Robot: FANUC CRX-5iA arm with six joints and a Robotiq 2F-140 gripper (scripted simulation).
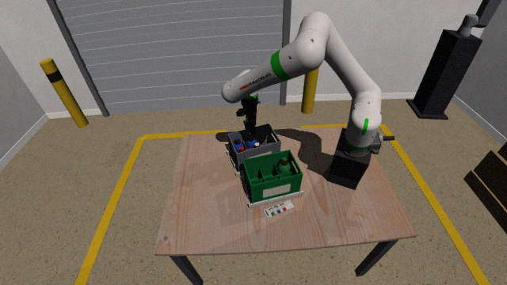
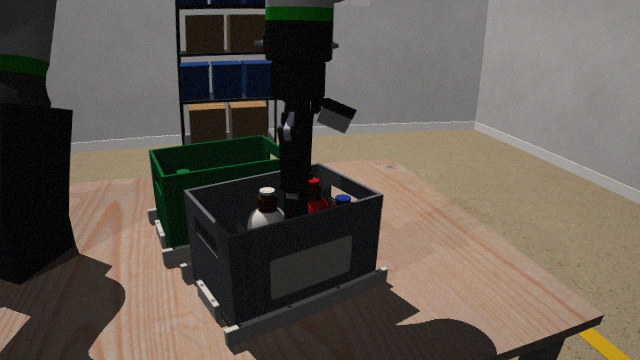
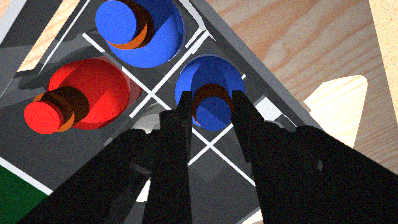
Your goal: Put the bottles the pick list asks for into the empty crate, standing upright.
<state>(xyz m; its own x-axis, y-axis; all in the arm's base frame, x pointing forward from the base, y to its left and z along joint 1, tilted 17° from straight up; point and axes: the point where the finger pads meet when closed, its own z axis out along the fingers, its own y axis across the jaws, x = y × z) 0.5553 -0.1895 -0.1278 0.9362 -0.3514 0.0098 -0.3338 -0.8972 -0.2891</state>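
Now: the dark grey crate 9 cm below my hand, 4 cm to the left of it and 2 cm behind it. Round my hand: red-label bottle (12 cm to the left, 8 cm below, 4 cm ahead); blue-label bottle (8 cm below, 8 cm ahead, 4 cm to the left); white-label bottle (8 cm to the left, 8 cm below, 4 cm behind).
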